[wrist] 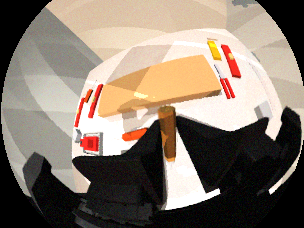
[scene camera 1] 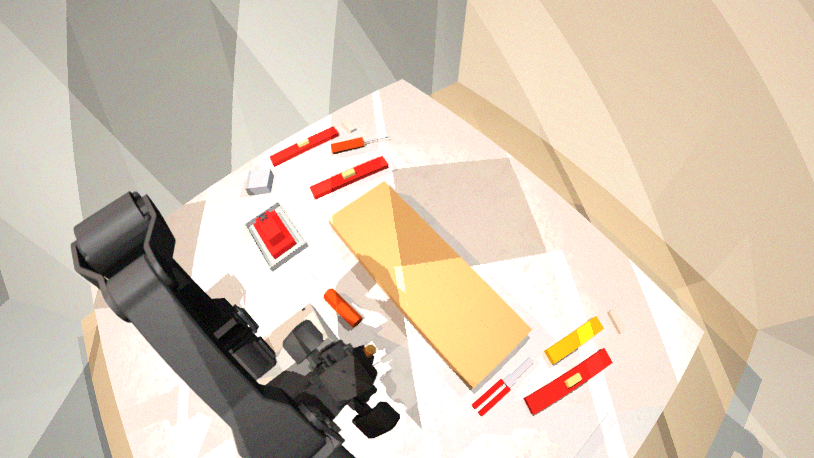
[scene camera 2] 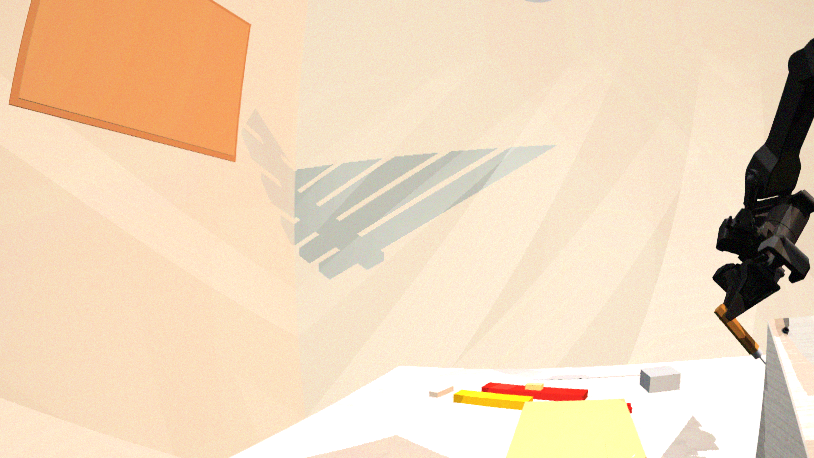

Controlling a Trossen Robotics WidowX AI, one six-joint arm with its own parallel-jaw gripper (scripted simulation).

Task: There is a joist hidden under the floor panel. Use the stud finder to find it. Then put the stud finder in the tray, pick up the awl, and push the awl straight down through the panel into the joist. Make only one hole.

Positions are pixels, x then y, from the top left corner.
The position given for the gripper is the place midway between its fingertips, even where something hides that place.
The gripper (scene camera 1: 367,351) carries an awl (scene camera 2: 741,335).
